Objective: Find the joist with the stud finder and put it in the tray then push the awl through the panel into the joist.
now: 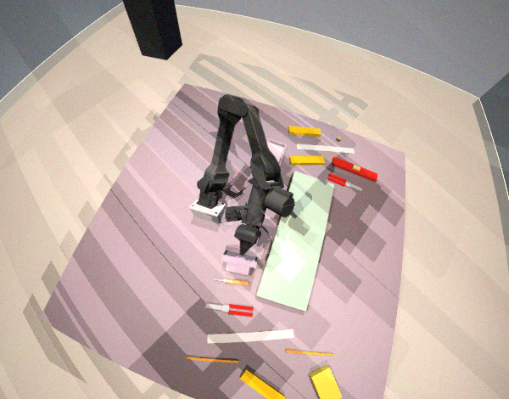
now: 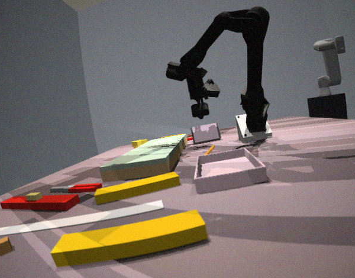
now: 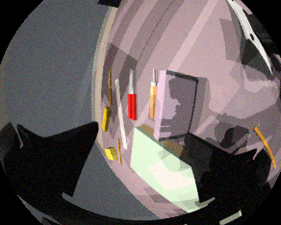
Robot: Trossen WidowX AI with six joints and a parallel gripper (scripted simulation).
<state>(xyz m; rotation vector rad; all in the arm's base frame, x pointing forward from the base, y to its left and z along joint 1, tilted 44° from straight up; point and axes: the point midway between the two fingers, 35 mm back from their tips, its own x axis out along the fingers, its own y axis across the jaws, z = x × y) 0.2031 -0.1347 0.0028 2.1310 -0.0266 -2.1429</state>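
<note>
Now: gripper tip 110 mm above the stud finder, 50 mm to the left of it and 10 mm short of it. Round my gripper tip: red level (550 mm to the left, 350 mm ahead, 120 mm below); tray (440 mm to the left, 120 mm below, 50 mm behind); awl (130 mm below, 110 mm to the right, 20 mm behind).
</note>
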